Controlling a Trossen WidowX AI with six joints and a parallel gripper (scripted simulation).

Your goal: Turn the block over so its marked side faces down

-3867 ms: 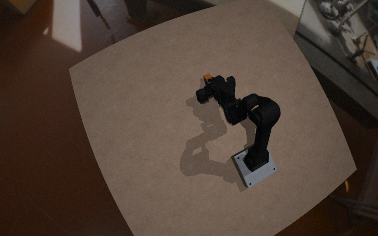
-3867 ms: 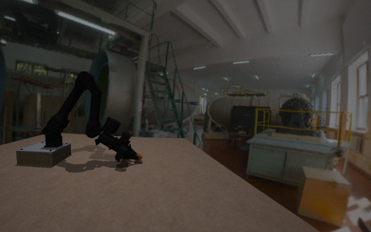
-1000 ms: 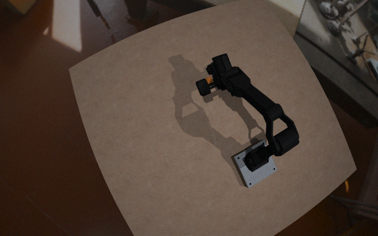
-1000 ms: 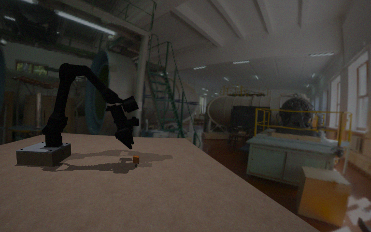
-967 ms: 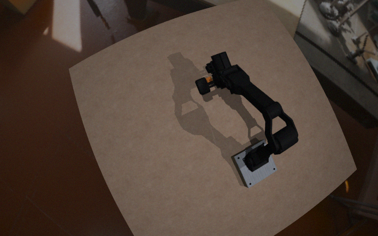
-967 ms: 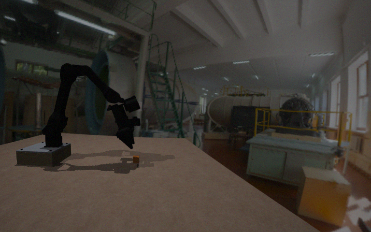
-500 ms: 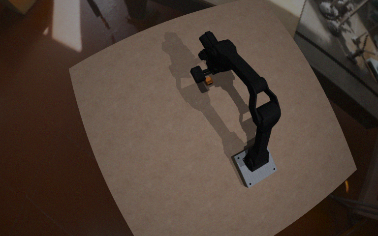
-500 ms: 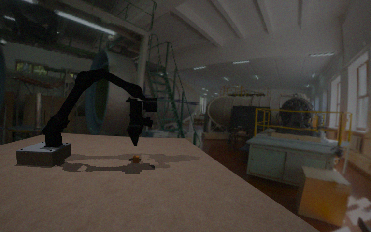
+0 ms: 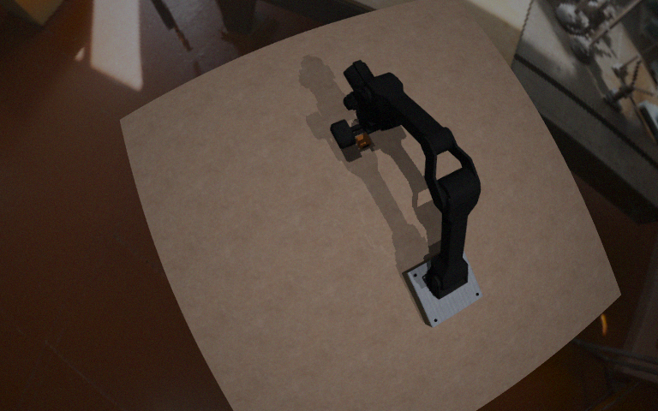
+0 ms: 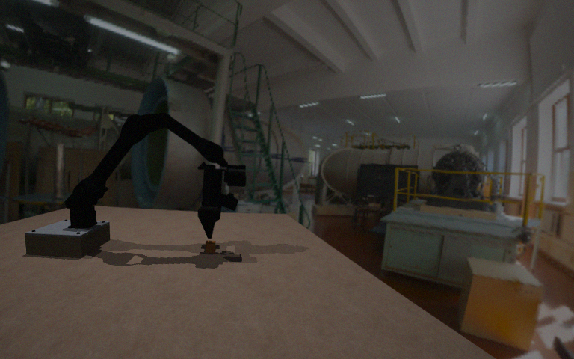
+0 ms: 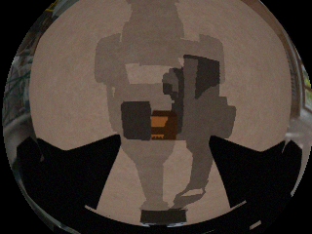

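My gripper tip is 40 mm above the orange block and 10 mm past it.
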